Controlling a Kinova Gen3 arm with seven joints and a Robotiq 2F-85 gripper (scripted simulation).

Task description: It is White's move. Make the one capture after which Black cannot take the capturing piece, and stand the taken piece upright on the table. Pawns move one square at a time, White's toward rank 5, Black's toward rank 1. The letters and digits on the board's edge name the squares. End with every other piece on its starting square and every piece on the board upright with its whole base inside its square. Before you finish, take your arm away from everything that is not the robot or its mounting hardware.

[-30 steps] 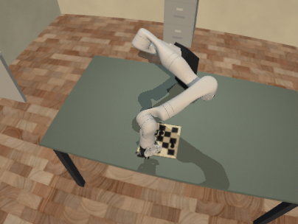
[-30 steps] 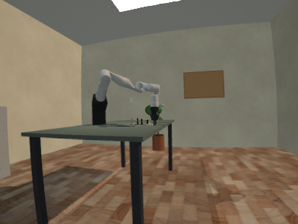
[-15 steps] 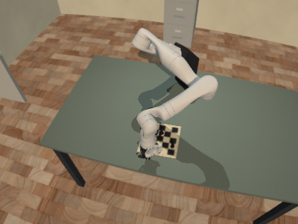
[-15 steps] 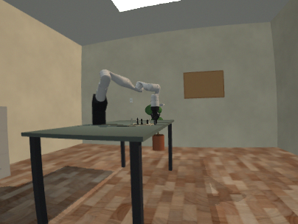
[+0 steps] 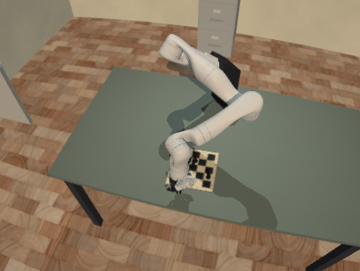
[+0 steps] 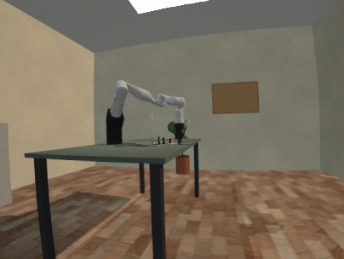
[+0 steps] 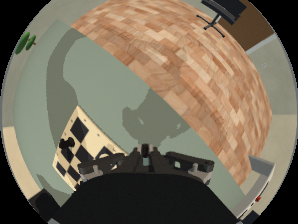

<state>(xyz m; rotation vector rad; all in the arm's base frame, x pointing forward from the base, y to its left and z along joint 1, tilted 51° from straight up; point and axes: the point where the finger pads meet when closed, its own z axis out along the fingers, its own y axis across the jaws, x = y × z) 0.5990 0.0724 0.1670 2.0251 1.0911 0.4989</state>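
My hand is 1 cm above the black piece. Round my hand: white chess piece 21 cm behind, 4 cm to the right, 1 cm above; then chessboard 14 cm behind, 4 cm to the left, 2 cm below; then white piece 7 cm behind, 4 cm to the left.
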